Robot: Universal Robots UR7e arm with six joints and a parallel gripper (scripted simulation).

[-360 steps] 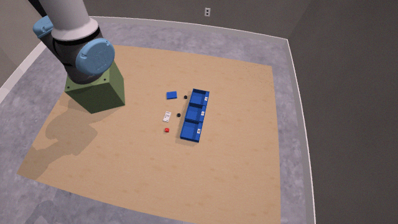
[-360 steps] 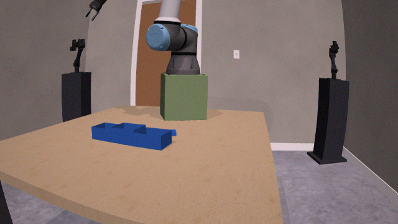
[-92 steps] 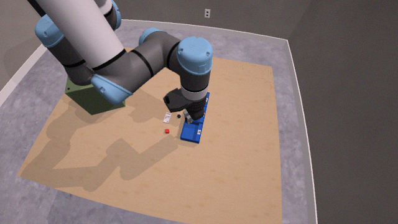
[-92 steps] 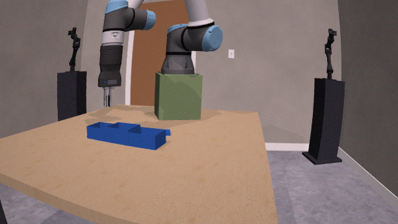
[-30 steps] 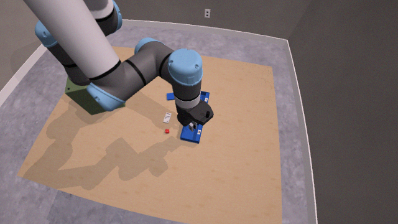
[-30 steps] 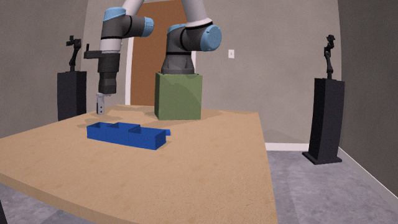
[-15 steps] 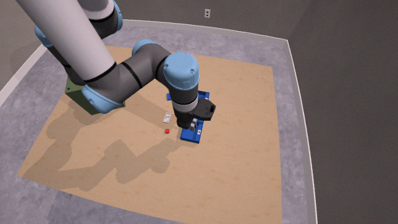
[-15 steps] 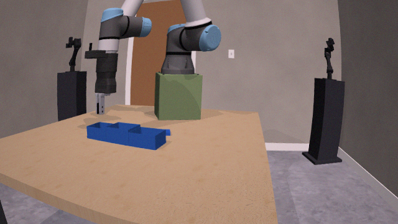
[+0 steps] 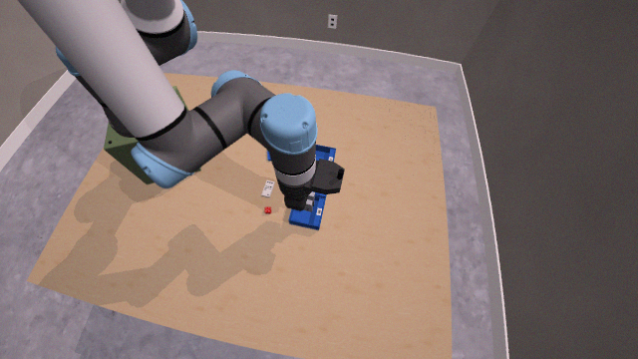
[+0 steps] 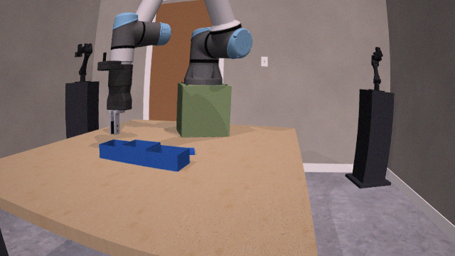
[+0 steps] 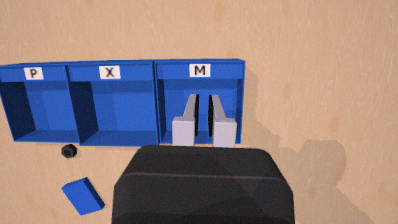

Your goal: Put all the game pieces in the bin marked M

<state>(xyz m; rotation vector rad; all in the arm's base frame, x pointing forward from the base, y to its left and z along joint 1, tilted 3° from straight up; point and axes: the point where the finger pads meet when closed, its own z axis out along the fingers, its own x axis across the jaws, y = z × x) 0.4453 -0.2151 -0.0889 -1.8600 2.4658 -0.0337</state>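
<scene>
Right now my hand is 2 cm short of the blue three-part bin, 9 cm to the right of it and 6 cm above it. The rest, counted from my hand: red die: 12 cm behind, 1 cm to the left, 8 cm below; flat blue tile: 10 cm behind, 20 cm to the left, 8 cm below; white domino: 12 cm behind, 8 cm to the left, 8 cm below.
</scene>
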